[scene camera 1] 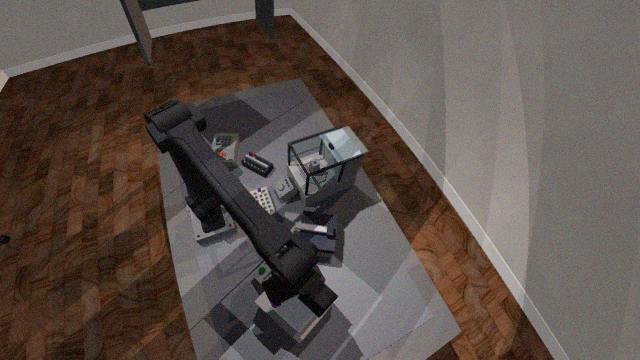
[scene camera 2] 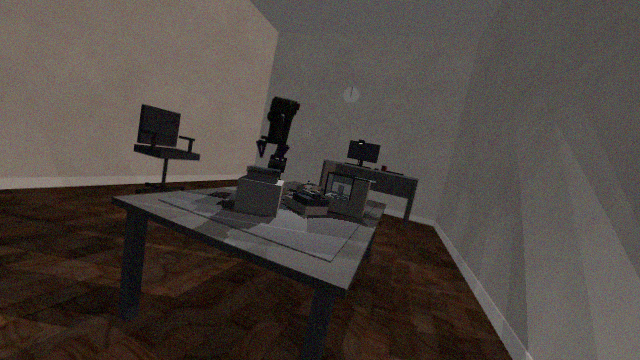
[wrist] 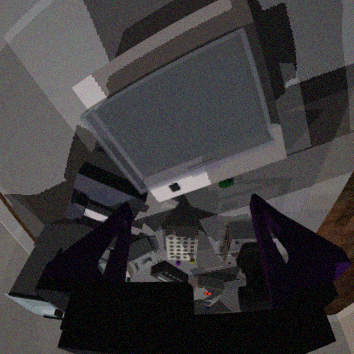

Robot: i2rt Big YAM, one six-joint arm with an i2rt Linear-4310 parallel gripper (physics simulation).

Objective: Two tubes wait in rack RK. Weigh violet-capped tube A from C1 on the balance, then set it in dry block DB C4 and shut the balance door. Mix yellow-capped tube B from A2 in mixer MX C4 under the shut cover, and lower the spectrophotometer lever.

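Observation:
My gripper [scene camera 2: 272, 153] [wrist: 189, 203] is open and empty, high above the big white box with a grey lid [scene camera 1: 298, 319] [scene camera 2: 259, 196] [wrist: 185, 110]. The arm hides its fingers in scene camera 1. Rack RK [scene camera 1: 265, 202] [wrist: 181, 248] holds violet-capped tube A [scene camera 1: 259, 190] [wrist: 178, 263] and yellow-capped tube B [wrist: 192, 260] side by side. The glass-walled balance [scene camera 1: 356, 170] stands beyond it; its door's state is unclear. A black block [scene camera 1: 257, 164] [wrist: 169, 272] has a row of holes. A dark-topped device [scene camera 1: 322, 243] [wrist: 106, 194] carries a white bar [scene camera 1: 312, 228] [wrist: 95, 215].
A green button [scene camera 1: 261, 271] [wrist: 226, 183] sits beside the big box. A small grey device [scene camera 1: 283, 188] [wrist: 142, 262] stands between rack and balance. A box with a red display [scene camera 1: 222, 155] [wrist: 207, 293] is at the far end. The arm's base [scene camera 1: 202, 235] is beside the rack.

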